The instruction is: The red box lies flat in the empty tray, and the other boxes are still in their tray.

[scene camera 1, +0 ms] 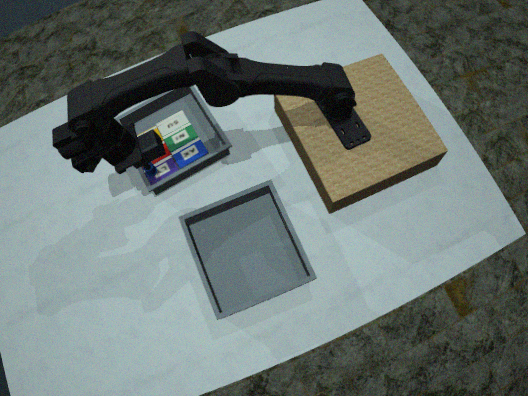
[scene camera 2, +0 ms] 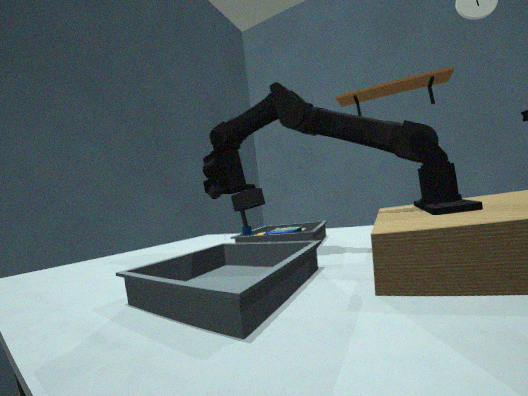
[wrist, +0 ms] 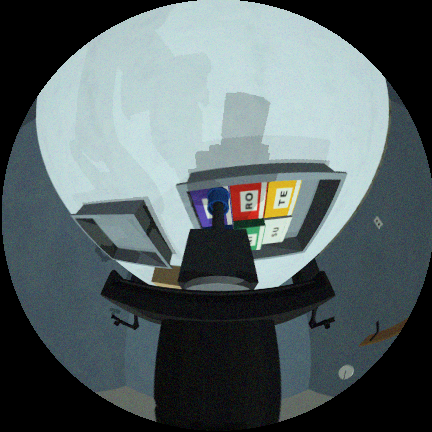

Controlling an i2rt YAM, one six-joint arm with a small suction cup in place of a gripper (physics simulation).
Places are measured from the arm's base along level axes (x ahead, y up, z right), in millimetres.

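Where they show: end effector, tool point: (scene camera 1: 152, 171) (scene camera 2: 248, 236) (wrist: 217, 195); arm's base, origin of the base link: (scene camera 1: 337, 111) (scene camera 2: 441, 206).
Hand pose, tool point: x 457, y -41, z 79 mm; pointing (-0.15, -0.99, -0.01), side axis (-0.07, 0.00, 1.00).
Each offset is from my tool point to the top centre of the thing. "spot": to the spot under its first point. Level surfaces: height alone.
The red box {spot: dy +1, dx -33, dz +18 mm} (scene camera 1: 162, 159) (wrist: 239, 202) lies flat in the far tray {dy +8, dx -76, dz +82 mm} (scene camera 1: 200, 122) (scene camera 2: 280, 239) (wrist: 307, 200), between the purple box {dy +2, dx -20, dz -8 mm} (scene camera 1: 155, 176) (wrist: 198, 200) and the yellow box {dy -6, dx -12, dz +97 mm} (wrist: 273, 200). The green box {dy +10, dx -95, dz +51 mm} (scene camera 1: 191, 134) (wrist: 256, 231), white box {dy -2, dx -91, dz +104 mm} (scene camera 1: 172, 120) (wrist: 282, 229) and blue box {dy +11, dx -100, dz -2 mm} (scene camera 1: 197, 150) lie in the same tray; the arm hides the blue one in the wrist view. My suction gripper (scene camera 1: 149, 171) (scene camera 2: 246, 231) (wrist: 218, 196) is open, its blue cup over the purple box; any gap is too small to tell. The near tray {dy +8, dx -124, dz -269 mm} (scene camera 1: 250, 250) (scene camera 2: 185, 305) (wrist: 120, 230) is empty.
The arm stands on a wooden block (scene camera 1: 395, 110) (scene camera 2: 440, 265) (wrist: 165, 276) beside the trays. Raised walls surround both trays. The white table {dy -42 mm} (scene camera 1: 90, 340) (scene camera 2: 320, 350) (wrist: 300, 75) has its edge beyond the far tray. A wall shelf (scene camera 2: 400, 88) hangs behind the arm.
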